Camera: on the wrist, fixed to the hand. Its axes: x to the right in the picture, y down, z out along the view.
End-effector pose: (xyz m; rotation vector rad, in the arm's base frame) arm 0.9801 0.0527 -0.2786 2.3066 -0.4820 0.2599
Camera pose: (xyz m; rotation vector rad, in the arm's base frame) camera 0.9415 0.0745 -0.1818 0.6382 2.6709 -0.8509
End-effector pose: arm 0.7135 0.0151 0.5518 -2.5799 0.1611 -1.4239
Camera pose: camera 0.6366 -0.0551 0.5742 0.1287 2.0915 0.4636
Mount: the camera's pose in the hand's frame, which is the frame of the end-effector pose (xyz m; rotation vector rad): -0.0094 0.0639 -0.0847 0.0034 0.2578 -3.0405
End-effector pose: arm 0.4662 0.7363 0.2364 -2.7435 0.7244 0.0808
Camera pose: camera 0.4248 0.6623 0.3008 -0.9226 -2.8852 -0.7154
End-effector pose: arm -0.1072 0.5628 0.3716 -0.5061 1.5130 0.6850
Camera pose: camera -0.2118 0.5496 0.3867 -1.8746 -0.3675 -1.7470
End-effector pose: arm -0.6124 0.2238 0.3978 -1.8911 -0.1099 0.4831
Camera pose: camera -0.5986 0.1229 0.3665 -0.0176 -2.0674 -1.6884
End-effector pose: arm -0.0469 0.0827 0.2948 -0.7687 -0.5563 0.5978
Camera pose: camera -0.0165 0.0734 0.1931 0.5800 -0.7874 -2.2369
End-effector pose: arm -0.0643 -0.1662 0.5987 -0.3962 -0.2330 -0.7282
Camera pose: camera -0.0215 -0.1536 0.5020 -0.3571 0.3183 2.4853
